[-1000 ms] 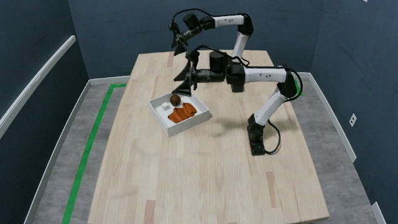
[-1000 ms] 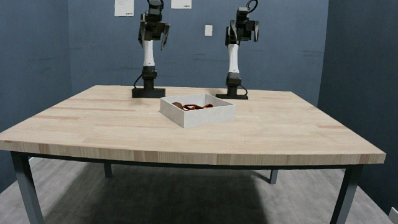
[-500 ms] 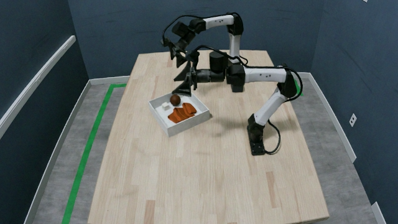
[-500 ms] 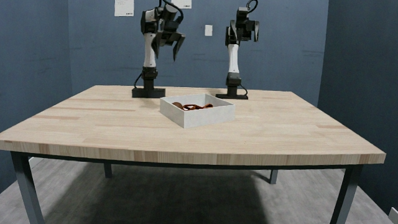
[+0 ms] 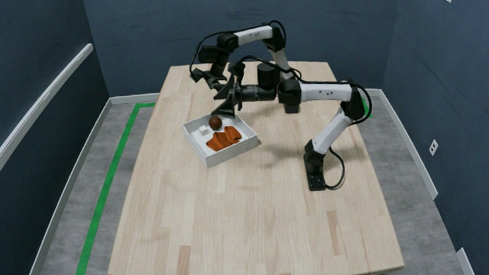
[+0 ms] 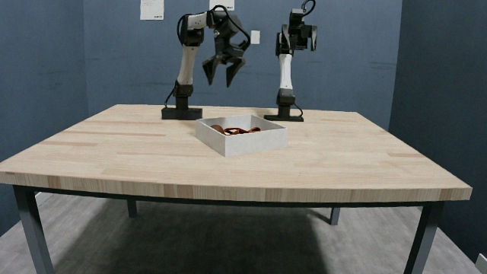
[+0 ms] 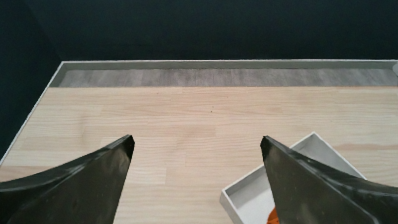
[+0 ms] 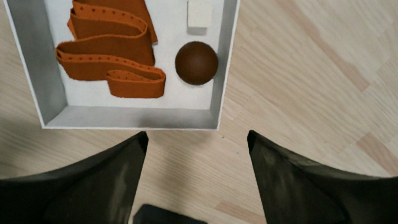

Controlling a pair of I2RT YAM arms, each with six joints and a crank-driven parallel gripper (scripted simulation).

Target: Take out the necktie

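The white basket lies 20 cm below my right hand, 8 cm to the left of it and 1 cm ahead of it. From my right hand the other things lie so: small white block 20 cm below, 8 cm ahead, 2 cm to the left; brown ball 18 cm below, 2 cm ahead, 1 cm to the right.
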